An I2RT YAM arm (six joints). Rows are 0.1 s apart.
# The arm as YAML. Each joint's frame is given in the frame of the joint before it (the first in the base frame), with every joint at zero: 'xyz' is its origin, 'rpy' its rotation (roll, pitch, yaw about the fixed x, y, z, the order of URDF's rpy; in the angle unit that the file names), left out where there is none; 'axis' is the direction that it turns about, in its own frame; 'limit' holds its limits. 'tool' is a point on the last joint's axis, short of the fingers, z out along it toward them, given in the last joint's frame.
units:
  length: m
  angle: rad
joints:
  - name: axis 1
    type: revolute
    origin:
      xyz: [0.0, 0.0, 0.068]
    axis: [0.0, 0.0, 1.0]
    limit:
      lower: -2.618
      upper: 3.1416
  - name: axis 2
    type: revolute
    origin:
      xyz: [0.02, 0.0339, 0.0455]
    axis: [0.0, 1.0, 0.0]
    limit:
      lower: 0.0
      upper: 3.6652
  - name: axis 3
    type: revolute
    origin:
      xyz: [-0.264, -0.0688, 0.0]
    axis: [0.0, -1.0, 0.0]
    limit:
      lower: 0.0
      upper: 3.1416
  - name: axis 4
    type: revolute
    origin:
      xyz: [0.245, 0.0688, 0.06]
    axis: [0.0, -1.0, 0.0]
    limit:
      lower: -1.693
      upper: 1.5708
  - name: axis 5
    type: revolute
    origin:
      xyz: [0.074, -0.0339, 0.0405]
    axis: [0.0, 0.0, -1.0]
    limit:
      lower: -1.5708
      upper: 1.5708
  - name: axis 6
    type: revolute
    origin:
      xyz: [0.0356, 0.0, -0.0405]
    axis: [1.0, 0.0, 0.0]
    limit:
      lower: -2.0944
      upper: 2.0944
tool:
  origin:
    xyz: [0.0, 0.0, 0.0]
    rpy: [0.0, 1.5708, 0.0]
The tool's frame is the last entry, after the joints.
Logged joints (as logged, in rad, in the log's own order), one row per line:
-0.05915, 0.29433, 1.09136, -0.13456, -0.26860, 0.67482
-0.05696, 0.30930, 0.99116, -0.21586, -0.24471, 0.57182
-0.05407, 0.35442, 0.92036, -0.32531, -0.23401, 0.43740
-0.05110, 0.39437, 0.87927, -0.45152, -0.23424, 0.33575
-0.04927, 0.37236, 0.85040, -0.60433, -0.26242, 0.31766
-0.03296, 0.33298, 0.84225, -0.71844, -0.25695, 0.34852
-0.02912, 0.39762, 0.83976, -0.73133, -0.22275, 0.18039
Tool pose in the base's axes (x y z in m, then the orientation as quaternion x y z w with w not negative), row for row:
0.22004, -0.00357, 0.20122, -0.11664, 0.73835, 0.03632, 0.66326
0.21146, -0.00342, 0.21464, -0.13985, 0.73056, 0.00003, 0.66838
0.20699, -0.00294, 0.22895, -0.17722, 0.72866, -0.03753, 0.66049
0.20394, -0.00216, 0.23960, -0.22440, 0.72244, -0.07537, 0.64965
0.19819, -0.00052, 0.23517, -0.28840, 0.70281, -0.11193, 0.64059
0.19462, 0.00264, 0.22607, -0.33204, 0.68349, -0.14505, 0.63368
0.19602, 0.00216, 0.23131, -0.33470, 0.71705, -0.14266, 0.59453
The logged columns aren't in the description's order. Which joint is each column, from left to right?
Columns, left to right: axis 1, axis 3, axis 2, axis 6, axis 5, axis 4.
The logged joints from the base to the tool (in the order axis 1, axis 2, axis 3, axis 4, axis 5, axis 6), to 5 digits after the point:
-0.05915, 1.09136, 0.29433, 0.67482, -0.26860, -0.13456
-0.05696, 0.99116, 0.30930, 0.57182, -0.24471, -0.21586
-0.05407, 0.92036, 0.35442, 0.43740, -0.23401, -0.32531
-0.05110, 0.87927, 0.39437, 0.33575, -0.23424, -0.45152
-0.04927, 0.85040, 0.37236, 0.31766, -0.26242, -0.60433
-0.03296, 0.84225, 0.33298, 0.34852, -0.25695, -0.71844
-0.02912, 0.83976, 0.39762, 0.18039, -0.22275, -0.73133

